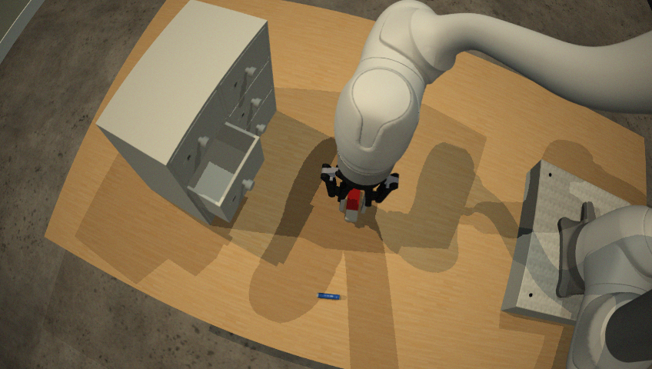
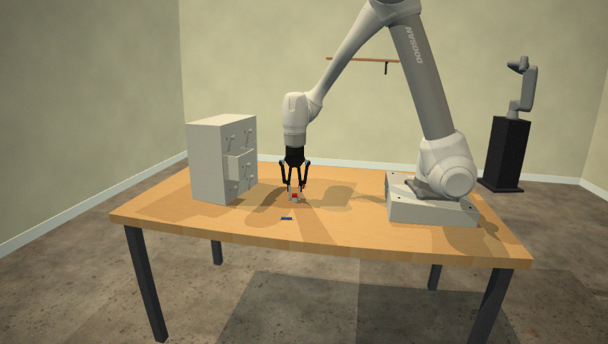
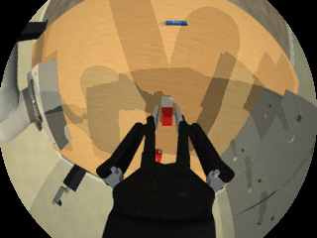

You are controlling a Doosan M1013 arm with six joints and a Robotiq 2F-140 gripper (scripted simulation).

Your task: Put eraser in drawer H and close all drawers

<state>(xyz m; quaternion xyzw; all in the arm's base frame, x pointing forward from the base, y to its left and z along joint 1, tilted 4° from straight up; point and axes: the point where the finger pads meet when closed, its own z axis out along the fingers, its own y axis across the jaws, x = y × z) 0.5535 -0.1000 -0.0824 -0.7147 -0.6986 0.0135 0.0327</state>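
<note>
My gripper is now 3 cm above the eraser and 1 cm to the right of it. Also, from my hand: thin blue pen: 19 cm to the left, 3 cm below, 3 cm ahead.
</note>
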